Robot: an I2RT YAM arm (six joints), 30 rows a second.
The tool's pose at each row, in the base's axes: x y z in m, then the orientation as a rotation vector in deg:
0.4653, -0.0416, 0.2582, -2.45, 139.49, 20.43
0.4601, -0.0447, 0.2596, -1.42, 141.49, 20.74
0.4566, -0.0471, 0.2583, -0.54, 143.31, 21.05
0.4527, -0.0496, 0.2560, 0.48, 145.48, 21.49
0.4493, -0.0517, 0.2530, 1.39, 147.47, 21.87
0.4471, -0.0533, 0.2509, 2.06, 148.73, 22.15
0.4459, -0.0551, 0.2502, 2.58, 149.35, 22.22
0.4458, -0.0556, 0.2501, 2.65, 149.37, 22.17
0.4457, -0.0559, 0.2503, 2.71, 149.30, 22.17
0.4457, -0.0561, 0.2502, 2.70, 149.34, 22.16
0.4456, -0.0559, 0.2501, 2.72, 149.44, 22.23
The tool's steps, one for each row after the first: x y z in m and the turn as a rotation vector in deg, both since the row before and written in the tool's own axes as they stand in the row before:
0.0030, -0.0020, -0.0051, 0.22, 1.88, 1.05
0.0034, -0.0023, -0.0017, 0.17, 1.73, 0.91
0.0043, -0.0026, -0.0011, 0.14, 2.08, 1.07
0.0043, -0.0026, 0.0000, 0.14, 1.91, 0.95
0.0028, -0.0020, 0.0002, 0.08, 1.21, 0.67
0.0012, -0.0019, -0.0005, 0.12, 0.57, 0.45
0.0001, -0.0005, -0.0001, 0.05, 0.01, 0.04
0.0000, -0.0002, -0.0003, 0.00, -0.07, 0.03
0.0000, -0.0002, 0.0000, 0.01, 0.04, 0.00
0.0002, 0.0002, 0.0001, -0.03, 0.11, 0.04

